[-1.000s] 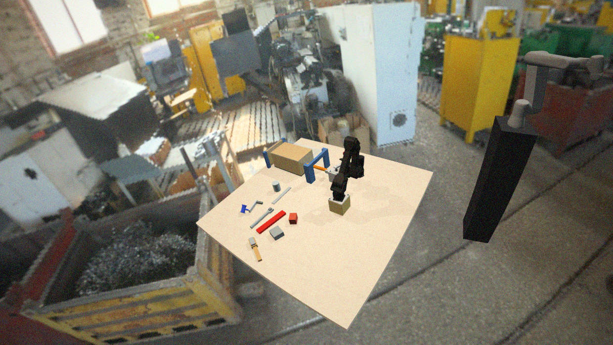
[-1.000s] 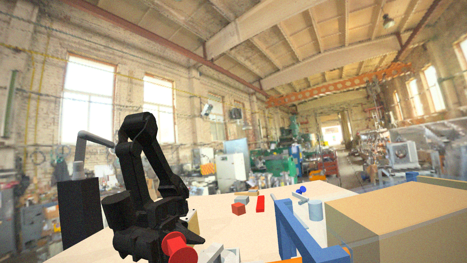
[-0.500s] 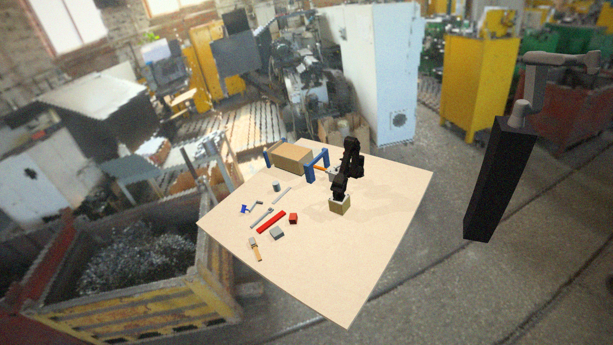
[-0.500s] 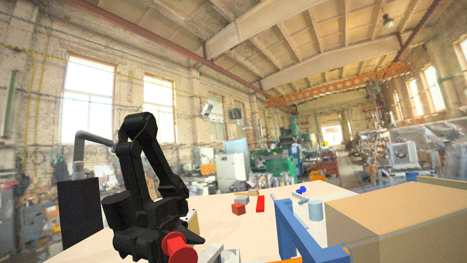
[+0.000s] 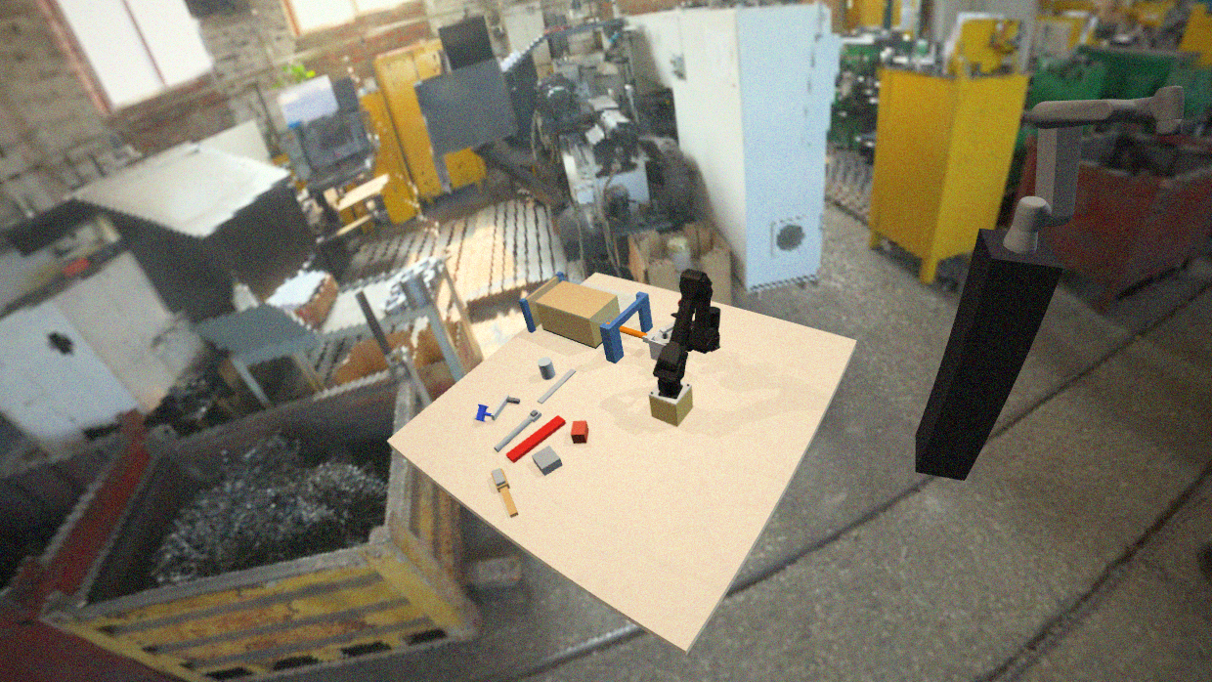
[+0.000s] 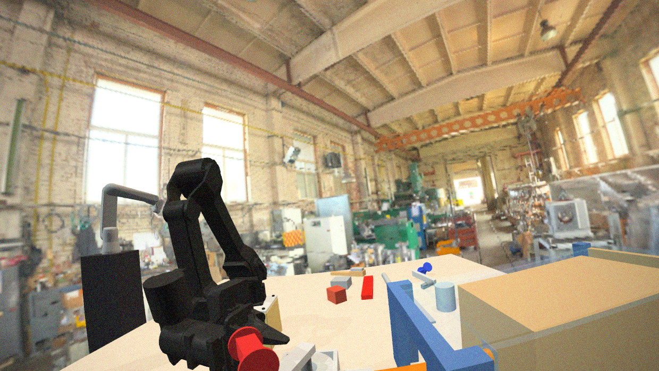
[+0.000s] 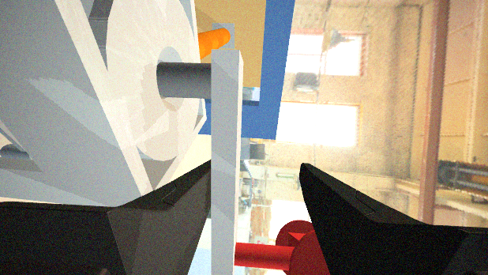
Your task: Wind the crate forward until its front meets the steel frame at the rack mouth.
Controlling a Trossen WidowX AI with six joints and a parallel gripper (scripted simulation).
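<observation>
Now: the red-knobbed winch handle 2 cm behind my gripper tip, 1 cm to the right of it and 1 cm below it. The rest, counted from my gripper tip: red knob: 4 cm behind, 4 cm to the right, 2 cm above; then blue steel frame: 17 cm ahead, 1 cm to the left, 3 cm below; then grey winch: 4 cm to the left, 10 cm below.
</observation>
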